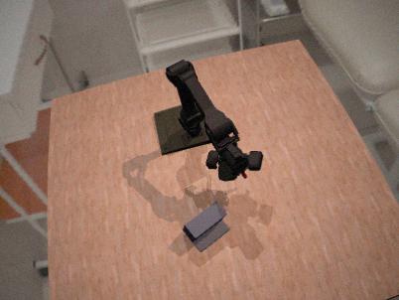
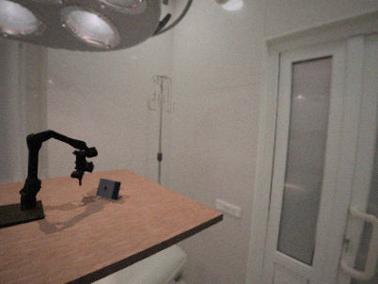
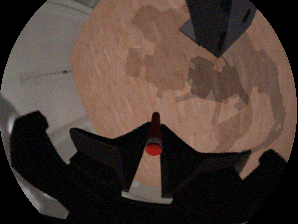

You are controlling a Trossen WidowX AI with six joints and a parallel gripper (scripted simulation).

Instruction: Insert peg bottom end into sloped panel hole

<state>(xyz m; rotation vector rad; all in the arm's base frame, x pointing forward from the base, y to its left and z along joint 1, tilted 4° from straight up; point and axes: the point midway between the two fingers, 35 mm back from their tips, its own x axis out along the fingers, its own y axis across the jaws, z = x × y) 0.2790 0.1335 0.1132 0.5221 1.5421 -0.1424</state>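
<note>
The sloped panel is 140 mm ahead of my gripper tip, 160 mm to the right of it and 30 mm below it. Round my gripper tip: red peg: 20 mm above.
</note>
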